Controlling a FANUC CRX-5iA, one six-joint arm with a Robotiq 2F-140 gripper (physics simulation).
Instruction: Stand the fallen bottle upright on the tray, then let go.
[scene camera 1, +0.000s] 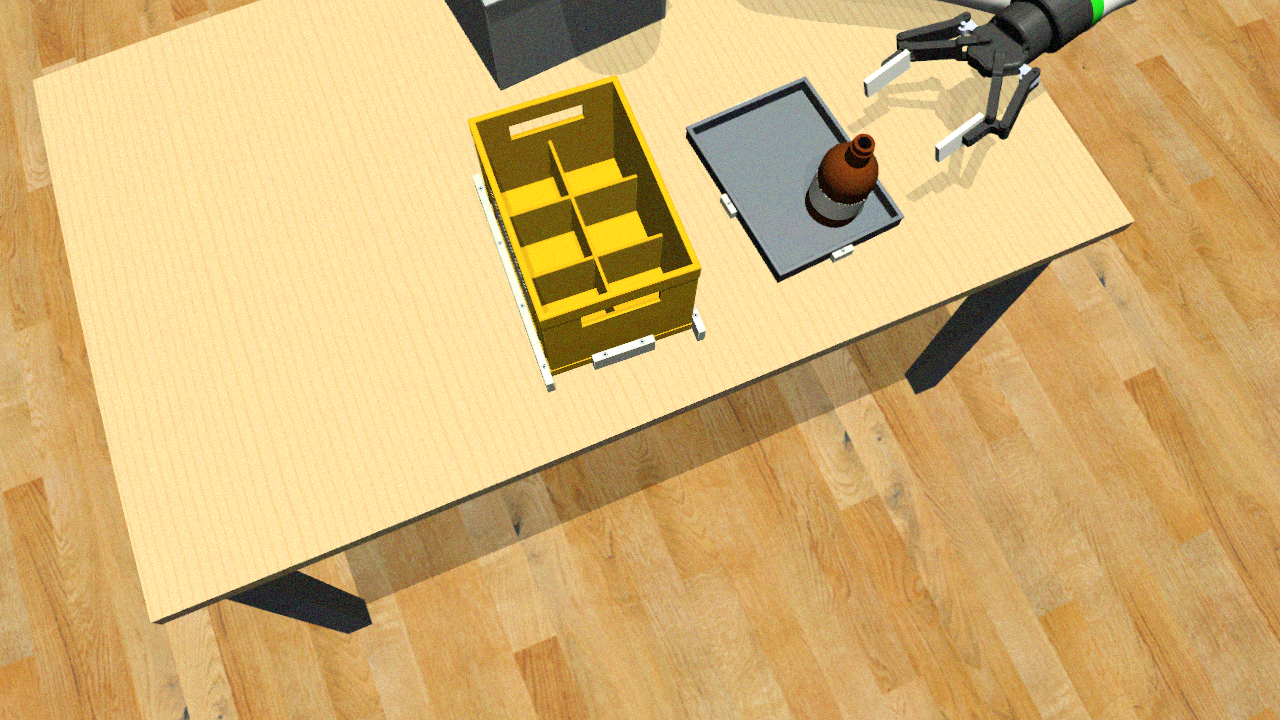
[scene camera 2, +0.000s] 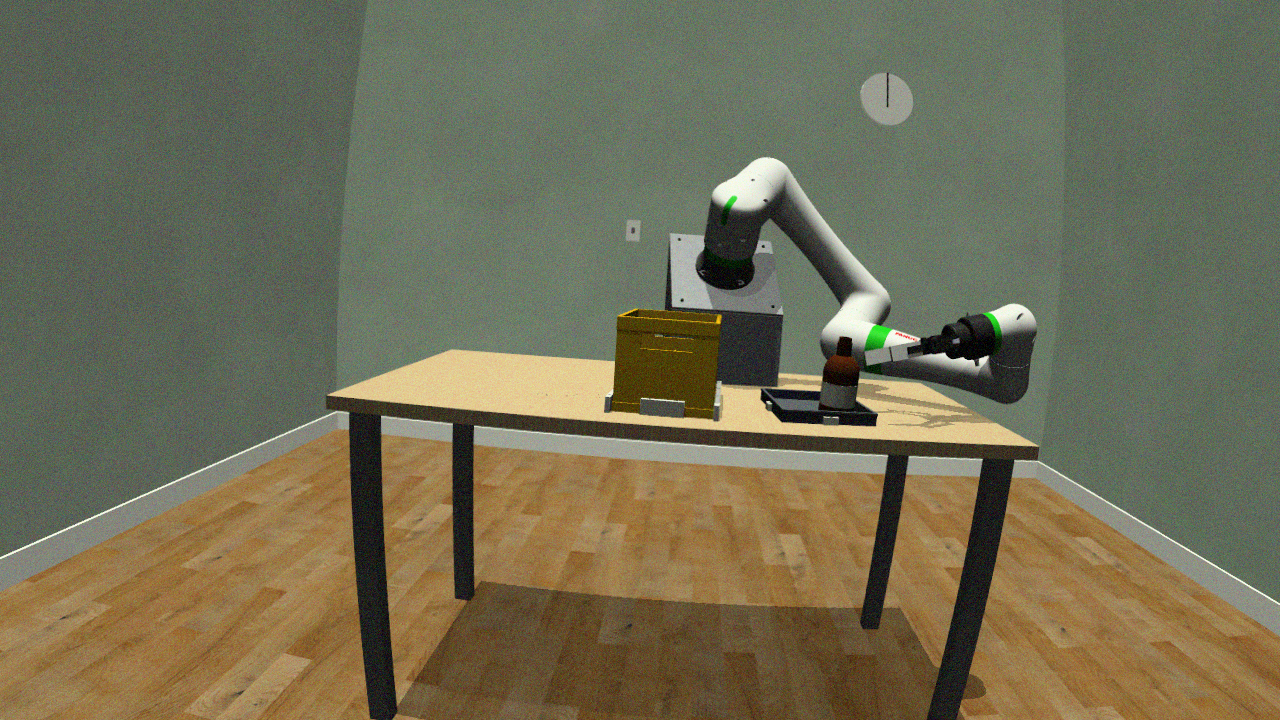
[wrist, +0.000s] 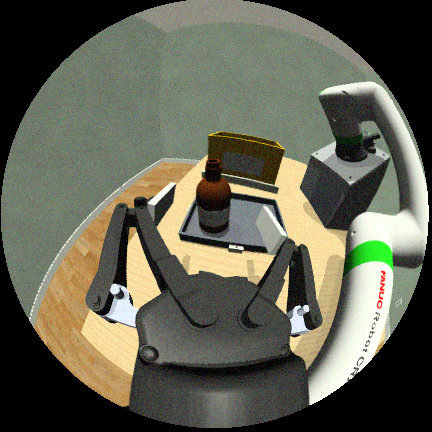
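Pixels of known places: gripper, fingertip midpoint: (scene camera 1: 900, 120) (scene camera 2: 877, 356) (wrist: 218, 203); arm's base, link origin: (scene camera 2: 724, 269) (wrist: 351, 151).
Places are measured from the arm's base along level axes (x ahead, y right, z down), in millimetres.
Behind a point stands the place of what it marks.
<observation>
The brown bottle (scene camera 1: 846, 171) {x 414, y -322, z 153 mm} (scene camera 2: 839, 371) {x 434, y -334, z 177 mm} (wrist: 213, 195) {x 381, y -366, z 167 mm} with a pale label stands upright on the tray (scene camera 1: 747, 165) {x 319, y -231, z 270 mm} (scene camera 2: 792, 414) {x 490, y -255, z 259 mm} (wrist: 252, 210) {x 317, y -232, z 270 mm}, near the tray's right front corner in scene camera 1. My gripper (scene camera 1: 911, 113) {x 354, y -406, z 148 mm} (scene camera 2: 881, 356) {x 354, y -406, z 148 mm} (wrist: 218, 203) {x 354, y -406, z 148 mm} is wide open with nothing between its fingers. It is clear of the bottle, off the tray's right side, with its white finger pads pointing toward the bottle and held above the table. In the wrist view the bottle shows beyond the pads, whole from neck to base.
The yellow crate (scene camera 1: 620, 284) {x 473, y -35, z 268 mm} (scene camera 2: 666, 371) {x 562, y -26, z 194 mm} (wrist: 270, 172) {x 303, y -64, z 201 mm} with open compartments stands left of the tray in scene camera 1, held by white strips. The dark robot base block (scene camera 1: 572, 35) {x 103, y -20, z 226 mm} (scene camera 2: 751, 344) {x 75, y -94, z 175 mm} (wrist: 327, 190) {x 78, y -86, z 173 mm} stands behind. The arm (scene camera 2: 827, 241) {x -19, y -255, z -91 mm} (wrist: 367, 300) {x 109, y -483, z 135 mm} reaches round the table's right side.
</observation>
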